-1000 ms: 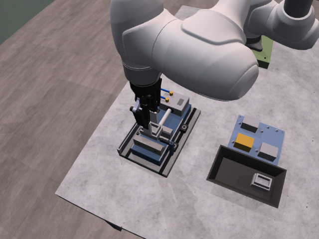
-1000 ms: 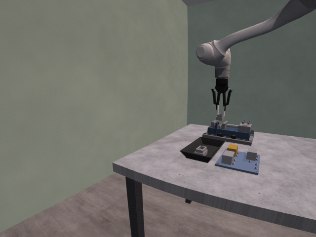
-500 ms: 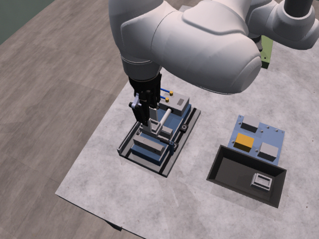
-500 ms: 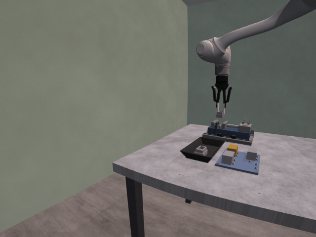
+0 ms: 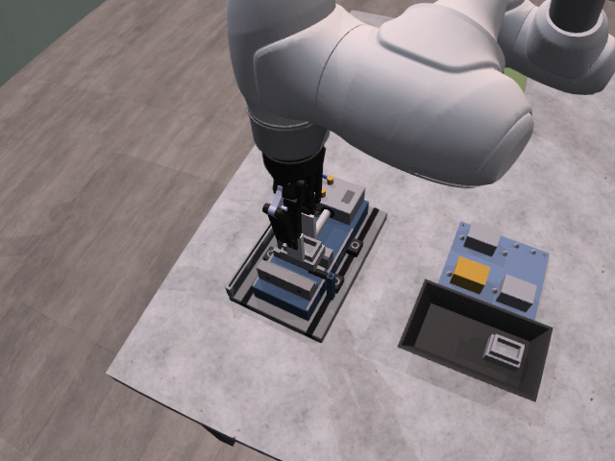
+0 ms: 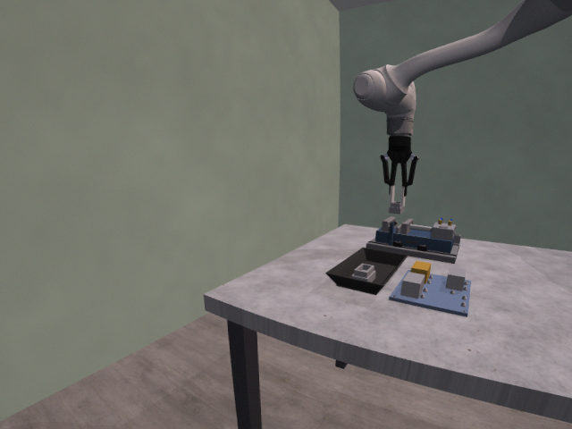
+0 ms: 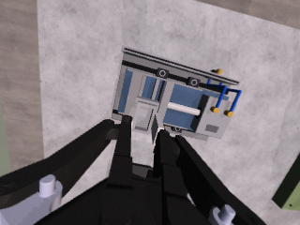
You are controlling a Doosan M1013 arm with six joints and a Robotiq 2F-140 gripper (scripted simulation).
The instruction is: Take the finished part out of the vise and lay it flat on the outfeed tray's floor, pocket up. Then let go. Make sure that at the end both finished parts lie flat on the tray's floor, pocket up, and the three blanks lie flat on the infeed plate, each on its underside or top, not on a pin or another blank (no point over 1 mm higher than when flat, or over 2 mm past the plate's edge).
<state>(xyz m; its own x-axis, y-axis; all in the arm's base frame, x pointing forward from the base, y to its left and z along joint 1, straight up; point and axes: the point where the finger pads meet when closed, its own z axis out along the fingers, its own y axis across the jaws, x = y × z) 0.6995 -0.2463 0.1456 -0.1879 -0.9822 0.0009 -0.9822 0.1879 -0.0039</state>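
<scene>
Right now the yellow block is 90 mm behind my hand, 290 mm to the left of it and 160 mm below it. Round my hand: blue fixture plate: 130 mm behind, 340 mm to the left, 180 mm below.
</scene>
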